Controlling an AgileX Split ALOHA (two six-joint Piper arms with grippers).
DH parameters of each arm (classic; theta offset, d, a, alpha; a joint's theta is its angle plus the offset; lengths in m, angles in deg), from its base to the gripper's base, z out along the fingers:
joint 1: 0 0.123 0 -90
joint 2: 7.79 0 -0.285 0
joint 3: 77.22 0 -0.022 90
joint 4: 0 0.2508 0 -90
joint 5: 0 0 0.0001 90
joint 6: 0 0.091 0 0
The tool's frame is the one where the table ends.
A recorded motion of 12 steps. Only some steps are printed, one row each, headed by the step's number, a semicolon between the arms.
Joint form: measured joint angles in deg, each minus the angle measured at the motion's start. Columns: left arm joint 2, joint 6, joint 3, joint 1, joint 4, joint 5; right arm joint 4, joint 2, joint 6, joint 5, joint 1, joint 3.
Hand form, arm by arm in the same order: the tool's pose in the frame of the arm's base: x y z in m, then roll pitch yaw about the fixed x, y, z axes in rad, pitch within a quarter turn. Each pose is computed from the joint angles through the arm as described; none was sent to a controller.
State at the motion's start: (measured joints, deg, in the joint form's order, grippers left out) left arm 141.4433 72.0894 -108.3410 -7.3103 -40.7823 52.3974; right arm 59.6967 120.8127 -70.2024 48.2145 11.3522 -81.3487
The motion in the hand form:
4: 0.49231 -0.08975 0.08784 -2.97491 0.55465 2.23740; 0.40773 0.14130 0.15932 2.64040 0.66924 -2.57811
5: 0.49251 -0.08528 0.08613 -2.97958 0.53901 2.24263; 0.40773 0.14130 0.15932 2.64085 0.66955 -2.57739
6: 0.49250 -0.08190 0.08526 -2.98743 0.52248 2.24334; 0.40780 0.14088 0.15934 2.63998 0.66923 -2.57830
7: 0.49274 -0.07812 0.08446 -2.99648 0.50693 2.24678; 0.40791 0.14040 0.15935 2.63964 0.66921 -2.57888
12: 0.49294 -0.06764 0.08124 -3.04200 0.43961 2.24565; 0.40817 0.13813 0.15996 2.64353 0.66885 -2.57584
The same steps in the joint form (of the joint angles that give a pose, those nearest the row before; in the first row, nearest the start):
4: 0.71 -1.10 0.00 2.11 2.41 -0.07; -0.05 0.00 0.00 0.00 -0.04 0.00
5: 0.82 -1.79 0.00 2.50 3.52 -0.07; -0.05 0.00 -0.04 0.00 -0.04 0.00
6: 0.82 -2.56 0.00 2.73 4.81 -0.07; -0.05 0.00 -0.04 0.06 -0.11 0.00
7: 0.82 -3.40 0.00 3.01 6.08 -0.20; -0.05 0.00 -0.06 0.11 -0.18 0.00
12: 0.82 -6.94 0.00 3.48 11.81 -0.85; -0.35 -0.11 -0.11 0.30 -0.48 0.00

